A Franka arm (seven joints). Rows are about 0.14 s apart.
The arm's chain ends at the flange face. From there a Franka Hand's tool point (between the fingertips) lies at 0.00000 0.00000 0.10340 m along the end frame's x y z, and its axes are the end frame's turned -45 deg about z.
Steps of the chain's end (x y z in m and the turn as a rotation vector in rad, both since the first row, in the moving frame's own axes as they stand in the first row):
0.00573, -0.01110, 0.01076, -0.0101, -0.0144, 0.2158
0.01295, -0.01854, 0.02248, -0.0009, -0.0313, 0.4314
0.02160, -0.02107, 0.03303, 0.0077, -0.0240, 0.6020
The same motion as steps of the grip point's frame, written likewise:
0.01016, -0.00430, 0.01074, 0.0030, -0.0173, 0.2158
0.02046, -0.00661, 0.02243, 0.0215, -0.0228, 0.4314
0.02973, -0.00215, 0.03300, 0.0224, -0.0115, 0.6020

